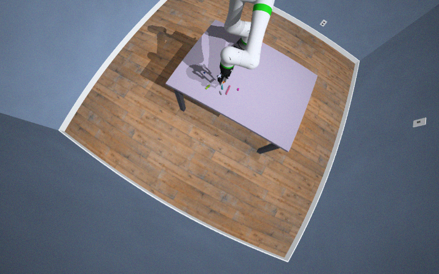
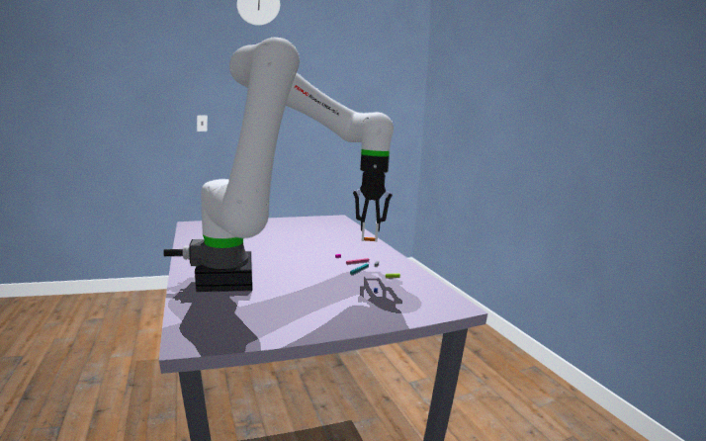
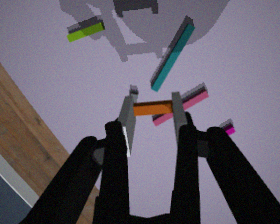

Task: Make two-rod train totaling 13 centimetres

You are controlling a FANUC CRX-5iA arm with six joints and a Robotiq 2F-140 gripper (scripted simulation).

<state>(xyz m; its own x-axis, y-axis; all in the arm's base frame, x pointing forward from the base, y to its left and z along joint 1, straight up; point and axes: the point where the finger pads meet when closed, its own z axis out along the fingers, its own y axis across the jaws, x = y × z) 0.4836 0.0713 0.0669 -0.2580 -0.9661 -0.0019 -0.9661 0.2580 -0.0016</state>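
The magenta rod lies 8 cm behind my hand, 12 cm to the left of it and 13 cm below it. Round my hand: orange rod (3 cm below); grey rod (4 cm ahead, 2 cm to the left, 13 cm below); turquoise rod (3 cm behind, 2 cm to the right, 13 cm below).
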